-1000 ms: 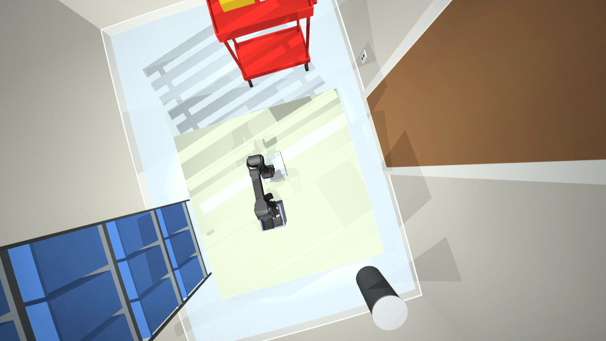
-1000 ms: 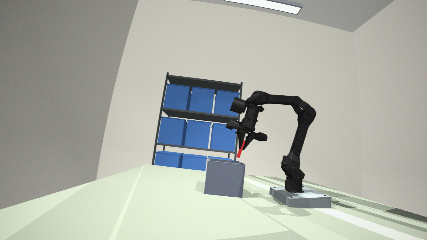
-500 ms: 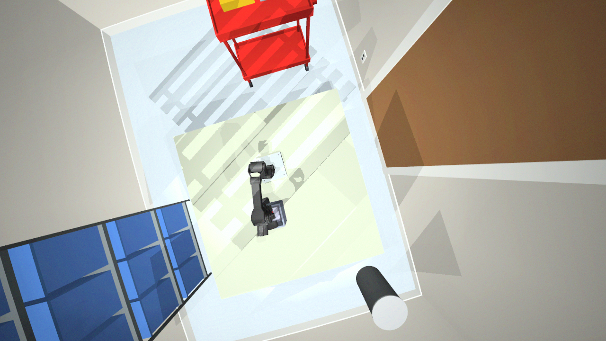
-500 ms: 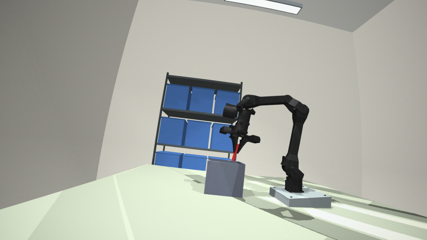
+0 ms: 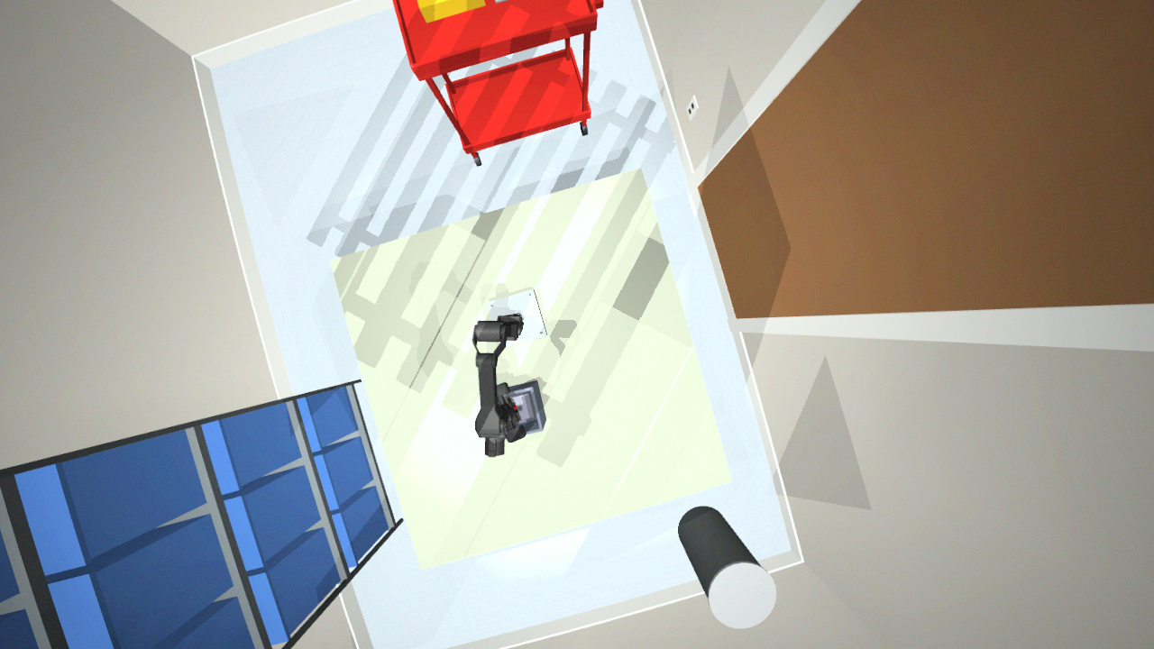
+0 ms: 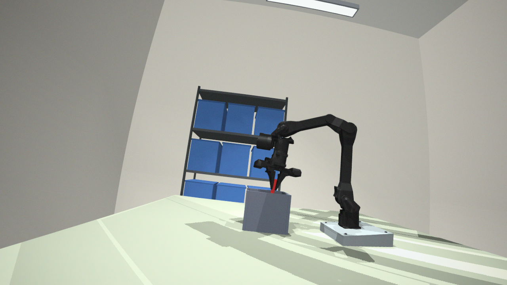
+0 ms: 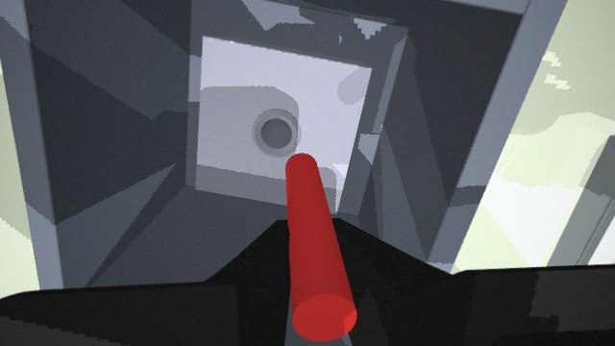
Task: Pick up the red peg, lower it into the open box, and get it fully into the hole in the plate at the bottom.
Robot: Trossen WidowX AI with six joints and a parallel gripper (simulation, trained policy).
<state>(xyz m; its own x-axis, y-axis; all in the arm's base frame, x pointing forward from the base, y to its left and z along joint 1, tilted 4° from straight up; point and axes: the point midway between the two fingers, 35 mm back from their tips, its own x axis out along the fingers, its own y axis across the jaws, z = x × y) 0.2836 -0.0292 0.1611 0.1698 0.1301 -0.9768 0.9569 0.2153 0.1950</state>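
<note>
The red peg lies 1 cm to the right of my gripper tip.
</note>
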